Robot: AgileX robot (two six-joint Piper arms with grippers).
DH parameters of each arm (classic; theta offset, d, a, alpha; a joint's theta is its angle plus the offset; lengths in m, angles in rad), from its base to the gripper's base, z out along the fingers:
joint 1: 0 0.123 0 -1.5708
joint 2: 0.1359 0 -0.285 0
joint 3: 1.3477 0 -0.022 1.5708
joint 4: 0 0.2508 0 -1.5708
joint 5: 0 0 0.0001 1.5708
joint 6: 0 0.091 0 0
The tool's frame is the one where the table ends.
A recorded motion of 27 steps. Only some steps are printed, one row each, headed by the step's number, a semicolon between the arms.
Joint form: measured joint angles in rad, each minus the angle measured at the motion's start. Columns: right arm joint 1, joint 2, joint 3, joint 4, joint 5, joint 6; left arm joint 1, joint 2, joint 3, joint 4, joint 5, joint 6.
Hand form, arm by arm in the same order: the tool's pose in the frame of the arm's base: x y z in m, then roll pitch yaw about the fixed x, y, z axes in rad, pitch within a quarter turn. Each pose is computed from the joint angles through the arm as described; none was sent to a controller.
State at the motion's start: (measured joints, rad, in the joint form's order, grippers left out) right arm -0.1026 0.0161 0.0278 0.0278 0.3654 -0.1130; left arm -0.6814 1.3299 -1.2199 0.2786 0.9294 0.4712
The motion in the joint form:
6: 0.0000 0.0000 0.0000 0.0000 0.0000 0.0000; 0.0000 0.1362 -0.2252 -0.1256 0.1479 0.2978
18: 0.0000 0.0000 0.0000 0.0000 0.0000 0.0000; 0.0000 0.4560 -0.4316 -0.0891 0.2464 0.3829
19: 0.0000 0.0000 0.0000 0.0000 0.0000 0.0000; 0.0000 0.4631 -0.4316 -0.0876 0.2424 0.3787
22: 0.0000 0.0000 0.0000 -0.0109 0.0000 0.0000; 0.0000 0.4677 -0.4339 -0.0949 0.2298 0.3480
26: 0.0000 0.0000 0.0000 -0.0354 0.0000 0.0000; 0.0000 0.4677 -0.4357 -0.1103 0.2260 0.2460
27: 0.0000 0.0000 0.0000 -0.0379 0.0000 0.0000; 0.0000 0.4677 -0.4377 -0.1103 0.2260 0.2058
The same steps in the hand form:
6: 0.0540 -0.0046 0.1701 -2.8959 1.2385 -2.9745; 0.2453 -0.1832 0.3702 2.6258 0.2753 1.5843
18: 0.0540 -0.0046 0.1701 -2.8959 1.2385 -2.9745; 0.3055 -0.2274 0.3167 2.7556 0.0776 1.5486
19: 0.0540 -0.0046 0.1701 -2.8959 1.2385 -2.9745; 0.3069 -0.2284 0.3141 2.7575 0.0761 1.5518
22: 0.0540 -0.0050 0.1701 -2.8640 1.2354 -2.9448; 0.3081 -0.2303 0.3133 2.7567 0.0997 1.5781
26: 0.0539 -0.0058 0.1701 -2.7945 1.2275 -2.8803; 0.3077 -0.2316 0.3137 2.7751 0.1523 1.6748
27: 0.0539 -0.0059 0.1701 -2.7876 1.2266 -2.8739; 0.3078 -0.2317 0.3142 2.7797 0.1680 1.7126

